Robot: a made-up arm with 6 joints. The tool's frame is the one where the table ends. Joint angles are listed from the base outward.
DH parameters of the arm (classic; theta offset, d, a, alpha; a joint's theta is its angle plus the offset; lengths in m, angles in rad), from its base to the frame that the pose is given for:
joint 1: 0 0.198 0 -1.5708
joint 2: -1.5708 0 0.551 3.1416
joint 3: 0 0 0 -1.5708
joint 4: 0 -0.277 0 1.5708
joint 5: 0 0.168 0 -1.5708
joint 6: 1.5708 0 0 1.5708
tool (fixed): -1.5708 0 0 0
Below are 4 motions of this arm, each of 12 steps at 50 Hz.
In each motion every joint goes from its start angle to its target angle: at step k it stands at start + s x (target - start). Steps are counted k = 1, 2, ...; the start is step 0. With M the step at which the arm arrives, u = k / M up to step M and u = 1 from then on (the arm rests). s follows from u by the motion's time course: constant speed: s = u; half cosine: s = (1 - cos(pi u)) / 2; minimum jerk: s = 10 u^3 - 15 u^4 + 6 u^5.
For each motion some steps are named. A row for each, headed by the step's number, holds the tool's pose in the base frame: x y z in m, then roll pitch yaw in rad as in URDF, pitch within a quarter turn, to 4 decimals.
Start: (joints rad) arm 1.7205 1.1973 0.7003 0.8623 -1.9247 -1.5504
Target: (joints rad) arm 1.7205 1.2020 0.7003 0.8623 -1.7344 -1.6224
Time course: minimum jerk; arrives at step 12
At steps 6, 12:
6: -0.0139 0.8249 0.3772 -0.7247 0.4442 -0.4719
12: -0.0139 0.8253 0.3753 -0.6542 0.5059 -0.3927

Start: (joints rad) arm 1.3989 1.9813 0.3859 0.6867 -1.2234 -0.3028
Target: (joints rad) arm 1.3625 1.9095 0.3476 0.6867 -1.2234 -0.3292
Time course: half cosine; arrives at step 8
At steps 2, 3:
2: 0.2352 0.5761 -0.2956 -2.8481 0.3321 -1.0657
3: 0.2393 0.5786 -0.2891 -2.8402 0.3363 -1.0704

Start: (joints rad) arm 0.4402 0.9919 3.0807 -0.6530 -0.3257 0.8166
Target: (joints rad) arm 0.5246 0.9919 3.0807 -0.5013 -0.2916 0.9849
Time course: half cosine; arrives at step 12
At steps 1, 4, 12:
1: 0.4300 0.0554 0.7905 -2.6999 -1.2506 2.9216
4: 0.4267 0.0589 0.7881 -2.8069 -1.2584 2.9774
12: 0.4150 0.0699 0.7801 3.1180 -1.2764 -3.1131

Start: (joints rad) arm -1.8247 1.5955 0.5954 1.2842 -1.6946 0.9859
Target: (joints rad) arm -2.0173 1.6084 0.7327 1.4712 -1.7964 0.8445
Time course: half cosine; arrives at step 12
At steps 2, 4, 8, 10, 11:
2: -0.2647 -0.7961 0.0406 2.7204 0.0378 2.5742
4: -0.2886 -0.7921 0.0467 2.7733 0.0104 2.5580
8: -0.3532 -0.7760 0.0633 2.9192 -0.0686 2.5054
10: -0.3764 -0.7683 0.0694 2.9732 -0.0988 2.4829
11: -0.3827 -0.7660 0.0711 2.9880 -0.1071 2.4765

